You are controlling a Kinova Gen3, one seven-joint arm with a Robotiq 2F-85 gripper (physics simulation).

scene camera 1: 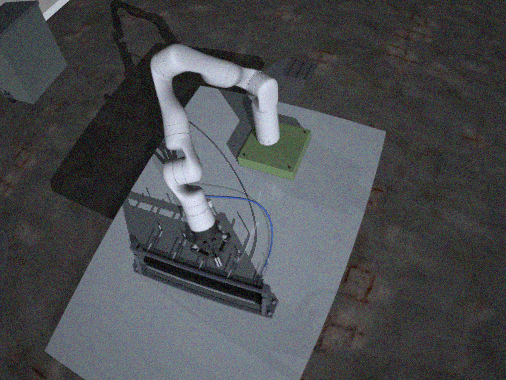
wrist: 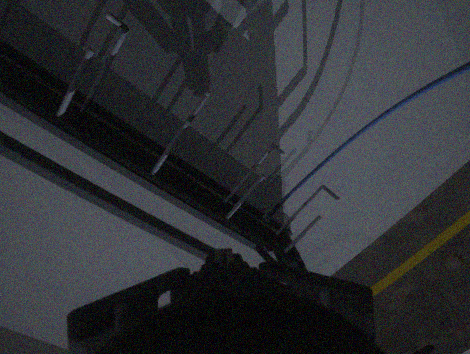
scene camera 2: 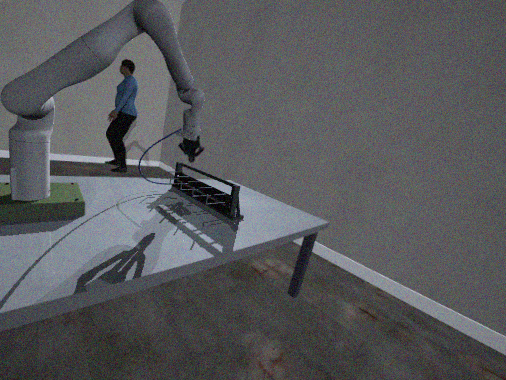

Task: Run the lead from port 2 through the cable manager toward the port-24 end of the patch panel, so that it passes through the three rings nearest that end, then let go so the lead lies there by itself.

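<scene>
The dark patch panel with its cable manager rings stands on the grey table. The thin blue lead leaves the panel's right end in scene camera 1. My gripper hangs above the rings near the panel's middle, with its fingers shut.
A green block under the arm's base sits at the back of the table. A person stands on the floor beyond the table. The table's edge lies a little in front of the panel.
</scene>
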